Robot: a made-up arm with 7 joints.
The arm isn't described. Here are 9 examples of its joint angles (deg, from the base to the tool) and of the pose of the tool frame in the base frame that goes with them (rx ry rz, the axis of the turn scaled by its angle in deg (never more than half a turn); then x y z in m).
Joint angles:
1: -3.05 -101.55 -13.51 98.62 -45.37 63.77 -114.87
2: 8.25 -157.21 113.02 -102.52 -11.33 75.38 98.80
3: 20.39 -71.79 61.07 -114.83 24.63 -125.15 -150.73
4: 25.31 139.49 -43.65 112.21 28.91 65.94 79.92
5: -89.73 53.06 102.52 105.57 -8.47 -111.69 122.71
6: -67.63 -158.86 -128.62 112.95 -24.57 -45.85 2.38
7: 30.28 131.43 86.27 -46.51 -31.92 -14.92 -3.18
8: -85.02 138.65 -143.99 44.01 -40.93 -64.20 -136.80
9: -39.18 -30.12 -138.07 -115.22 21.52 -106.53 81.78
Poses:
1: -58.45 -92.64 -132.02 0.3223 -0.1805 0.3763
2: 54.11 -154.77 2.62 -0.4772 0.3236 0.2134
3: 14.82 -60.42 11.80 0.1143 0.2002 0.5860
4: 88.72 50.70 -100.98 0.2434 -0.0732 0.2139
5: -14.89 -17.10 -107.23 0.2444 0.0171 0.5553
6: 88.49 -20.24 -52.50 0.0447 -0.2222 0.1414
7: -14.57 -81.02 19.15 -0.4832 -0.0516 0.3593
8: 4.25 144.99 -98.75 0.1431 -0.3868 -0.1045
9: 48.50 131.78 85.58 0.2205 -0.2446 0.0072
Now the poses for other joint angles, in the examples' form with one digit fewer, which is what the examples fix.
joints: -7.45 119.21 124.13 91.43 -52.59 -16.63 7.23
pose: -41.4 -48.6 -57.2 -0.190 -0.120 0.289
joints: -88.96 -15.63 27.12 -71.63 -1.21 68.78 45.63
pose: -90.3 -105.2 -90.3 0.015 0.213 0.601
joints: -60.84 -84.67 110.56 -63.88 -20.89 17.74 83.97
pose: -17.7 -168.4 -43.5 -0.079 0.415 -0.022
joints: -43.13 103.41 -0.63 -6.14 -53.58 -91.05 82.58
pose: -124.8 -27.0 -8.6 -0.227 0.088 0.301
